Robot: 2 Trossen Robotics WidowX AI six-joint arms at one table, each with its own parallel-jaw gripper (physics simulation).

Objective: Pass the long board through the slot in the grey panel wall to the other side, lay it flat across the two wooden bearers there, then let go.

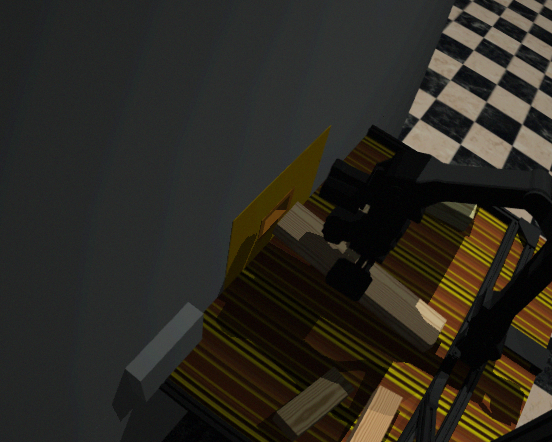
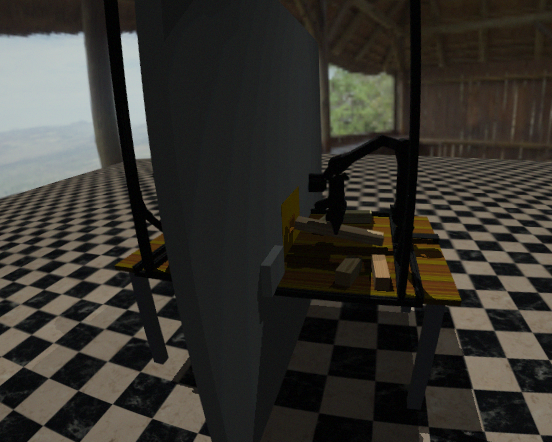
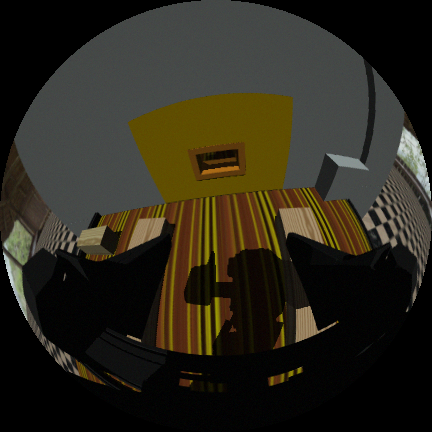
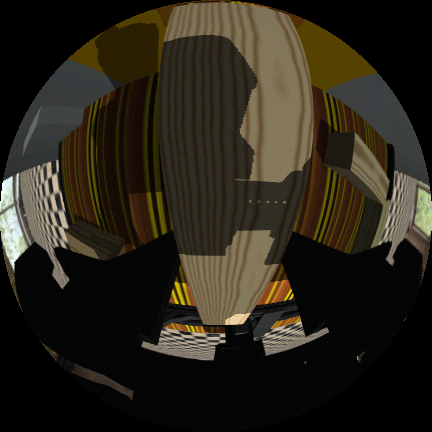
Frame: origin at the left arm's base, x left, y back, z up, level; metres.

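Seen in the pictures: left gripper, fingertip midpoint: [image 3: 230, 239]; right gripper, fingertip midpoint: [image 2: 336, 231] [image 4: 230, 232]; right arm's base at its link origin: [image 1: 472, 350].
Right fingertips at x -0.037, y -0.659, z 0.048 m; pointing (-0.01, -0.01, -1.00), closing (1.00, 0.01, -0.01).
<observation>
Pixels of each thing's top centre, then the offset from my right fingertips to it. "spot": a spot on its surface instead. Level surfaces: height alone.
- slot at a spot on its surface: [image 1: 276, 211] [image 3: 208, 162] spot: dx +0.024, dy +0.186, dz -0.004 m
- yellow panel at a spot on its surface: [image 1: 283, 184] [image 2: 291, 204] spot: dx +0.002, dy +0.176, dz +0.099 m
- striped table at its surface level: dz -0.067 m
- small wooden block at its top centre: [image 3: 89, 236] dx +0.323, dy +0.339, dz -0.020 m
The long wooden board [image 1: 401, 307] [image 2: 362, 234] [image 4: 278, 100] hangs level a little above the striped table. One end sits just in front of the slot [image 1: 276, 211] [image 3: 217, 162] in the yellow panel [image 1: 283, 184] [image 2: 290, 210] of the grey wall [image 1: 165, 153]. My right gripper [image 1: 346, 255] [image 2: 336, 225] [image 4: 230, 232] is shut on the board near its middle. My left gripper [image 3: 230, 239] is open and empty on the other side of the wall, facing the slot. Two light wooden bearers [image 3: 148, 230] [image 3: 300, 223] lie on the table there, one at each side of the slot.
Loose wooden pieces [image 1: 314, 403] [image 1: 377, 417] [image 1: 451, 212] lie on the right arm's side of the striped table [image 1: 265, 333]. A grey block [image 1: 165, 351] [image 3: 340, 173] sticks out of the wall. A small wooden block [image 3: 96, 238] lies near the left bearer. Black frame posts [image 2: 412, 175] stand at the table edge.
</observation>
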